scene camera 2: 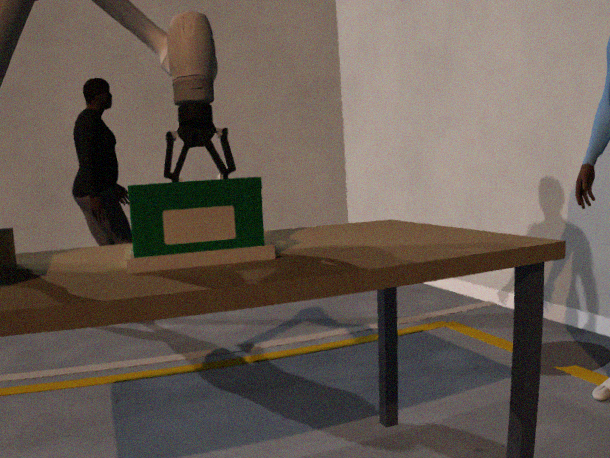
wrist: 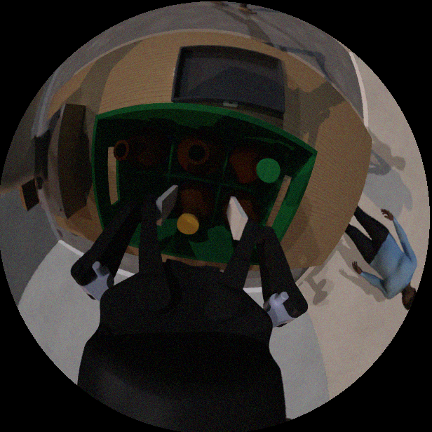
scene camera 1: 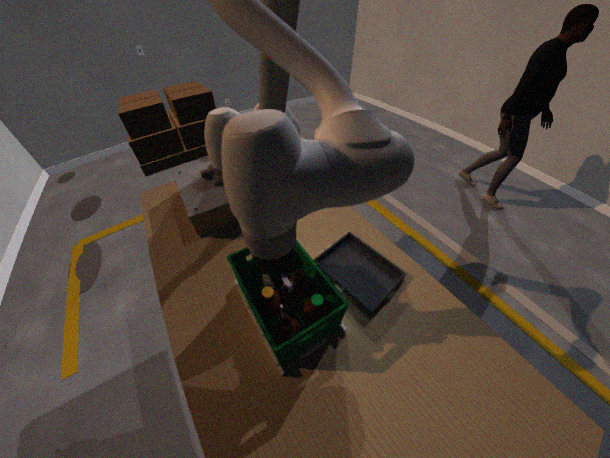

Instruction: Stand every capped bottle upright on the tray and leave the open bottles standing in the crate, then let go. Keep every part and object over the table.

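Places are measured from the arm's base along level axes (x ahead, y left, z up), in millimetres.
Pixels of known places: gripper, fingertip midpoint: (scene camera 1: 279,301).
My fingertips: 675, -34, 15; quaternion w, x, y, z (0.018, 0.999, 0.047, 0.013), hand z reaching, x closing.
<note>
For each thing: its top centre in the pictures, then the offset to it from my fingertips, as dx, dy, dz. "spot": a spot on its surface instead. Level surfaces: height alone.
- green crate at its top centre: (scene camera 2: 190,181) (scene camera 1: 282,278) -22, +23, +62
- yellow-capped bottle at its top centre: (scene camera 1: 267,291) -12, -20, +49
- green-capped bottle at its top centre: (scene camera 1: 317,299) +58, +76, +49
- dark tray at a spot on its surface: (scene camera 1: 360,275) spot: -10, +288, -108
- wooden table at its surface level: dz -114
The green crate (scene camera 1: 312,336) (scene camera 2: 147,220) (wrist: 200,111) holds several brown bottles. A yellow-capped bottle (scene camera 1: 268,292) (wrist: 188,223) stands in its near row in the wrist view. A green-capped bottle (scene camera 1: 317,300) (wrist: 268,170) is in the far row at the right. Two open bottles, one in the middle (wrist: 186,151) and one at the left (wrist: 121,150), share that row. Another bottle (wrist: 246,204) is partly behind the right finger; its top is hidden. My gripper (scene camera 2: 200,177) (wrist: 202,199) is open and empty, its fingertips on either side of the yellow cap. The dark tray (scene camera 1: 360,275) (wrist: 227,75) holds no bottle.
The crate stands on the wooden table (scene camera 1: 450,390) (scene camera 2: 400,237) (wrist: 335,175), beside the tray. A dark block-like base (scene camera 1: 215,220) (wrist: 75,160) stands on the table beyond the crate's other end. Stacked boxes (scene camera 1: 150,115) are behind it. Two people are near the walls.
</note>
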